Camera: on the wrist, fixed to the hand. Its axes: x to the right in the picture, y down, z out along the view.
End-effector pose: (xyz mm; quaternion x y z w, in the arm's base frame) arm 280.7 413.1 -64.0 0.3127 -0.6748 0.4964 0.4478
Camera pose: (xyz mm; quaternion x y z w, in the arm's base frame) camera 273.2 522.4 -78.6 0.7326 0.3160 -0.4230 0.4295
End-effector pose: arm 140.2 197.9 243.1 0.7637 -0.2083 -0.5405 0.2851
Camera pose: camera 231.7 189.1 304.6 -0.1897 -0.7072 0.3187 0.6020
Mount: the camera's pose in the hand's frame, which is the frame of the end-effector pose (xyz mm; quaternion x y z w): -7.9 46.3 -100.1 -0.0652 0.0646 0.9958 0.0018
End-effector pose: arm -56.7 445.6 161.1 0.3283 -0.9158 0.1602 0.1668
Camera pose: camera -61.2 524.2 238.7 0.9326 0.3282 -0.1279 0.0787
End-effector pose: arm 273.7 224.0 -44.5 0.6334 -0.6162 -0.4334 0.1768
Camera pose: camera 322.5 192.1 49.5 -0.5960 -0.5922 0.1760 0.5130
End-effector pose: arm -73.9 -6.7 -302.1 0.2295 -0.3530 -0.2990 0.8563
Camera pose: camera 12.0 50.0 -342.4 -0.3876 -0.1544 0.8440 0.3371
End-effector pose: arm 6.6 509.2 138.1 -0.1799 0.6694 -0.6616 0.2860
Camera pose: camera -43.1 595.2 89.6 0.6904 0.2420 0.3156 0.6044
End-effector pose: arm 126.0 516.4 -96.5 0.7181 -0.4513 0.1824 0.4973
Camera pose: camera 102.1 603.5 -32.7 0.4923 0.6957 -0.5125 0.1048
